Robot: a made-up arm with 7 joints.
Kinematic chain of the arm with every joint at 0, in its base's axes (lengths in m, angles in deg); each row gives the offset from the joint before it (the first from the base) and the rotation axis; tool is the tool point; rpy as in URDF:
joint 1: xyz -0.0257 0.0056 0.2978 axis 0 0.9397 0.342
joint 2: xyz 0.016 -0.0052 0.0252 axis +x
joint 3: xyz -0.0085 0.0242 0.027 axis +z
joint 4: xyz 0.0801 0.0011 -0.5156 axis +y
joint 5: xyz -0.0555 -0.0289 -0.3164 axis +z
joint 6: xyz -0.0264 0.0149 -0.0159 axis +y
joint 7: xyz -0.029 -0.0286 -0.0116 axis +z
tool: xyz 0.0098 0.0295 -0.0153 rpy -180 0 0
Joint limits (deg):
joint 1: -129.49..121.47
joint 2: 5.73..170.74
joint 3: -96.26..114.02
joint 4: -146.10..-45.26
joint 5: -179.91..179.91
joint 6: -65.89..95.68
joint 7: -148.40..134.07
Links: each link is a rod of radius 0.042 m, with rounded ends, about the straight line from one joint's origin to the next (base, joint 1, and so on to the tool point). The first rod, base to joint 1, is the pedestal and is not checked.
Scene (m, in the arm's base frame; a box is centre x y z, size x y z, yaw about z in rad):
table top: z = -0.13
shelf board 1: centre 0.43 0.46 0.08 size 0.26 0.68 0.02 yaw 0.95
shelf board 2: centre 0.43 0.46 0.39 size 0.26 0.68 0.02 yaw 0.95
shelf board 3: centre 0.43 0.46 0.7 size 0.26 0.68 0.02 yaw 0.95
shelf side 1: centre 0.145 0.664 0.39 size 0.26 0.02 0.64 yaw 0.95
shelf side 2: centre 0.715 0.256 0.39 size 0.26 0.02 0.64 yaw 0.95
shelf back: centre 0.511 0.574 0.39 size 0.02 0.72 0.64 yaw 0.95
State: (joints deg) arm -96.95 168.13 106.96 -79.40 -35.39 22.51 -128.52
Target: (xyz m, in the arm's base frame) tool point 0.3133 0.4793 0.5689
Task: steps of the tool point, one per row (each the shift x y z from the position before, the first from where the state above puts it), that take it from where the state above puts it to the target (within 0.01 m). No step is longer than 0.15 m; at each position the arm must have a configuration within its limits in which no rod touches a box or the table.
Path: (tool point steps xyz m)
1: 0.0571 0.1232 -0.0037
2: 0.0790 0.1035 0.0121
3: 0.0940 0.0781 0.0284
4: 0.1016 0.0483 0.0428
5: 0.1014 0.0160 0.0532
6: 0.0935 -0.0169 0.0578
7: 0.0913 0.0346 0.0658
8: 0.1011 0.0060 0.0631
9: 0.1045 -0.0235 0.0544
10: 0.1014 -0.0516 0.0411
11: 0.0915 -0.0761 0.0233
12: 0.0418 0.0640 0.0040
13: 0.0416 0.0577 -0.0010
14: 0.0396 0.0503 -0.0030

